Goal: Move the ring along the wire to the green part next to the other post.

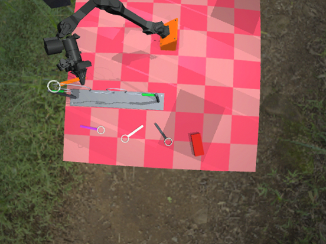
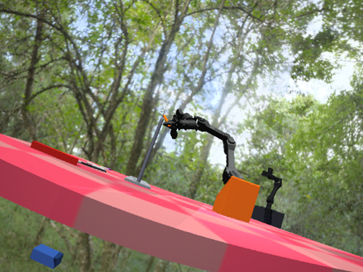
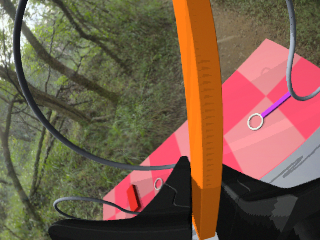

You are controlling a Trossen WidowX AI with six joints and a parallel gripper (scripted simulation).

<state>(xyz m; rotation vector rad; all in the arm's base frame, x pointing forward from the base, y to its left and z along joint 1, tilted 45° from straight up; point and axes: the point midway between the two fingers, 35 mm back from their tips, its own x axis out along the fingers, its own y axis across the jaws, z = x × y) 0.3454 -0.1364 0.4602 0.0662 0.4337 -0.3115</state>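
Right now my gripper tip is 60 mm to the left of the ring with orange handle and 60 mm below it. From my gripper tip the other things lie so: blue block (330 mm ahead, 160 mm to the left, 840 mm below); then red block (370 mm ahead, 550 mm to the left, 350 mm below).
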